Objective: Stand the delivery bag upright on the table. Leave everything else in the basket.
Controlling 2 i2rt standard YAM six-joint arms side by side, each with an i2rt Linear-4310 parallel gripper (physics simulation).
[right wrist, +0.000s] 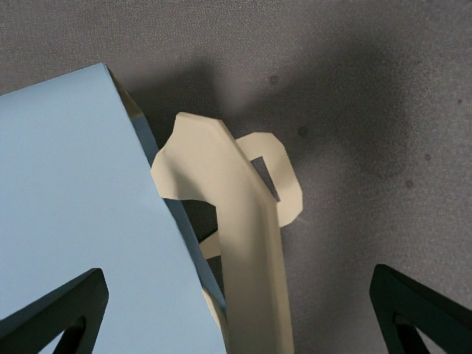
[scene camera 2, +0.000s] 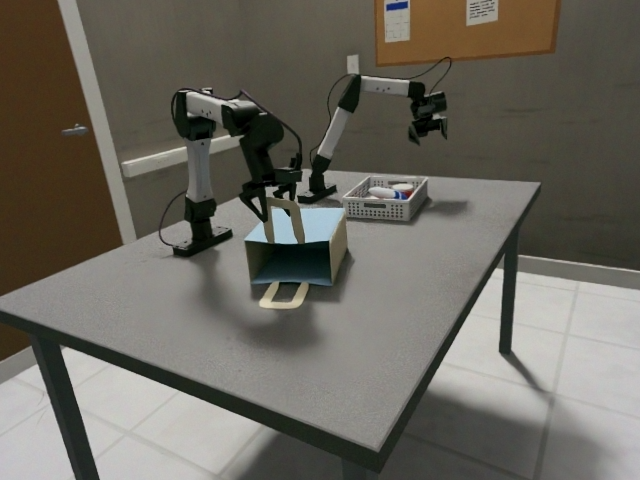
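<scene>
The delivery bag (scene camera 2: pixel 324 222) (right wrist: pixel 100 175), light blue with beige sides, lies on its side, its opening towards the front. Its upper beige handle (scene camera 2: pixel 297 224) (right wrist: pixel 250 240) stands up from the top edge; its lower handle (scene camera 2: pixel 279 304) (right wrist: pixel 288 187) lies on the table. My right gripper (scene camera 2: pixel 276 217) (right wrist: pixel 238 279) is open, its fingertips low over the bag, on either side of the upper handle in the right wrist view, with nothing gripped. My left gripper (scene camera 2: pixel 431 139) is open and empty, high above the table at the back right.
A light grey basket (scene camera 2: pixel 385 212) stands on the table (scene camera 2: pixel 310 382) behind and to the right of the bag. It holds a white and blue item (scene camera 2: pixel 383 193) and a red and white item (scene camera 2: pixel 404 188). The right arm's base stands left of the bag.
</scene>
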